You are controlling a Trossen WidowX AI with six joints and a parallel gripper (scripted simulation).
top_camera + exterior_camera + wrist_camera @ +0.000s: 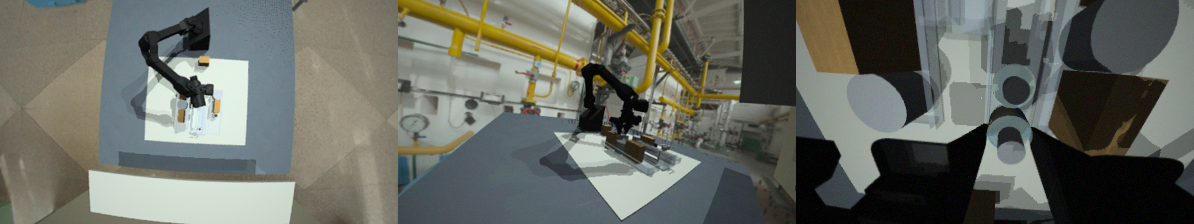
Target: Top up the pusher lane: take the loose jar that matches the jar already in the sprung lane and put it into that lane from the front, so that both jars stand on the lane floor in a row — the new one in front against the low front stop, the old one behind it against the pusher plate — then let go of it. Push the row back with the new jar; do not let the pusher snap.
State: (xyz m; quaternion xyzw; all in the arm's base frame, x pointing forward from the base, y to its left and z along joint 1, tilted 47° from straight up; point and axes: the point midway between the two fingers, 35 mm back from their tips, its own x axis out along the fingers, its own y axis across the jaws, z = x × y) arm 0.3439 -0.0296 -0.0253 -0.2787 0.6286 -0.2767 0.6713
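Right now my gripper tip is 150 mm short of the clear lane rack, 20 mm to the right of it and 30 mm above it. Also, from my gripper tip: brown box 190 mm behind, 40 mm to the left, 20 mm below.
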